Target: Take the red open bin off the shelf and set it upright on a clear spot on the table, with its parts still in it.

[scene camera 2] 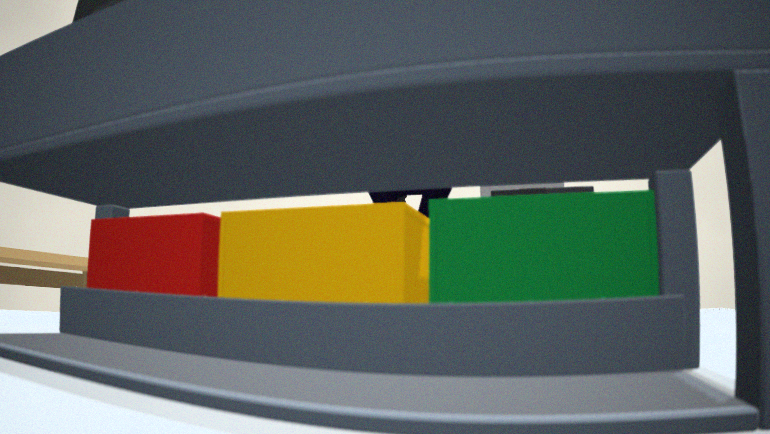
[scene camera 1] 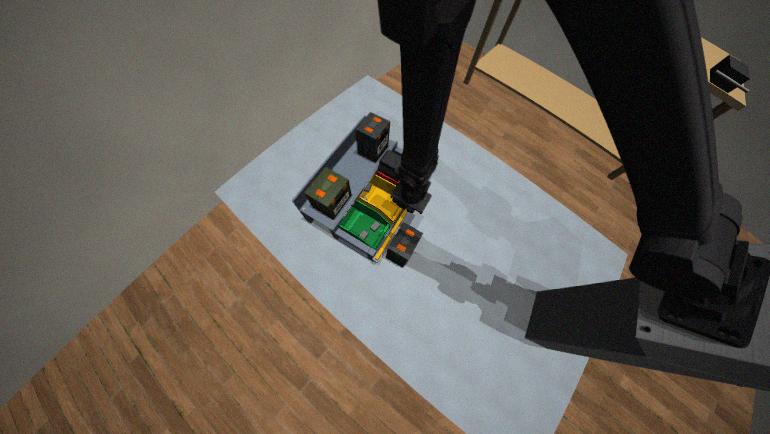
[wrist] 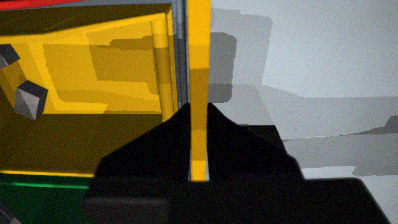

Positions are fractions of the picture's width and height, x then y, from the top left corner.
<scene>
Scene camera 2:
red bin: 0.23,0.59
yellow bin: 0.48,0.58
green bin: 0.77,0.57
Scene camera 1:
yellow bin: 0.49,0.46
green bin: 0.47,0.50
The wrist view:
my gripper: 0.50,0.50
yellow bin: 0.26,0.39
small grey part: 0.08,0.45
</scene>
